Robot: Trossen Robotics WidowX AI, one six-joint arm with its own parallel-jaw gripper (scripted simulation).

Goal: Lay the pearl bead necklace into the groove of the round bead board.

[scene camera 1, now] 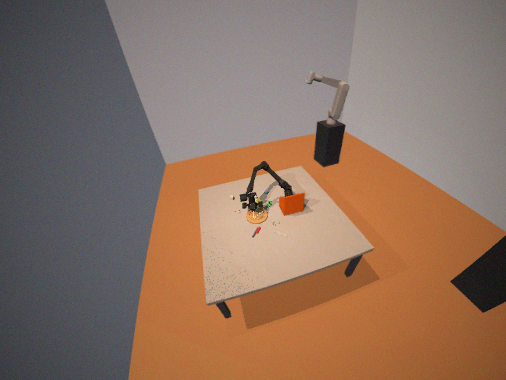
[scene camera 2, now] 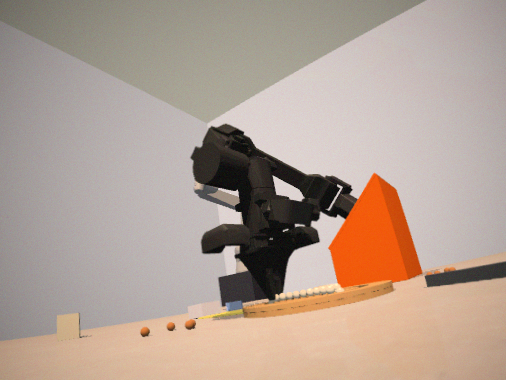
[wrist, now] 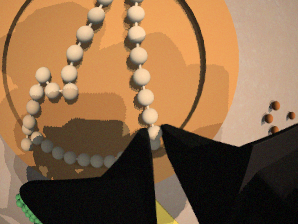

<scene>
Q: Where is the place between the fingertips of the gripper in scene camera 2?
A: At 275, 299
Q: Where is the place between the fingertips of the gripper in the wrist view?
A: At 154, 132
</scene>
